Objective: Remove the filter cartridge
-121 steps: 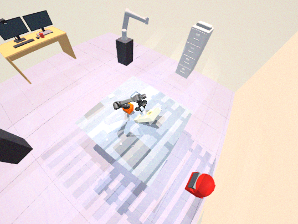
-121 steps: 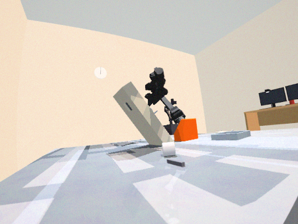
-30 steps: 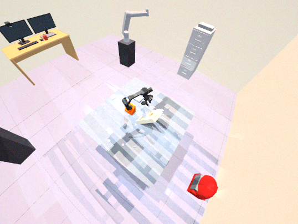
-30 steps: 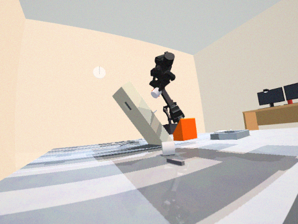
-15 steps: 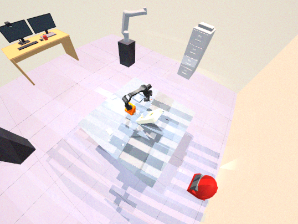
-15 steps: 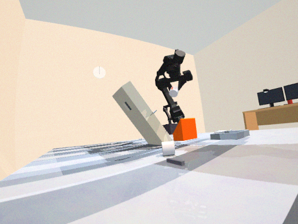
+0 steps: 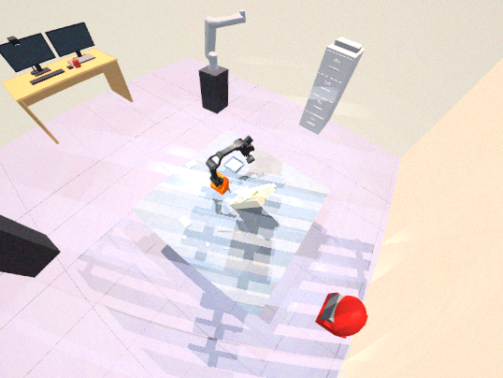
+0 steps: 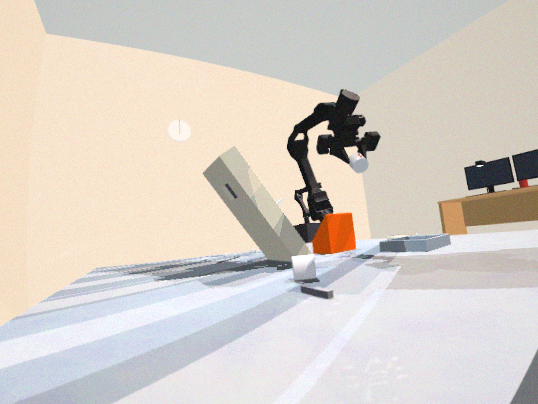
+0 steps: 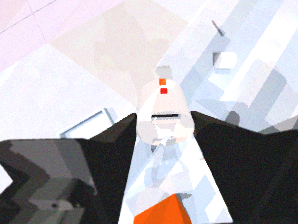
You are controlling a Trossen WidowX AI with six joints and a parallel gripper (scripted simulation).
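My gripper tip is 25 cm above the shallow grey tray, 18 cm past it and 4 cm to the right of it. Round my gripper tip: beige service panel: 27 cm to the right, 18 cm ahead, 9 cm below; then filter cartridge: right at my gripper tip.
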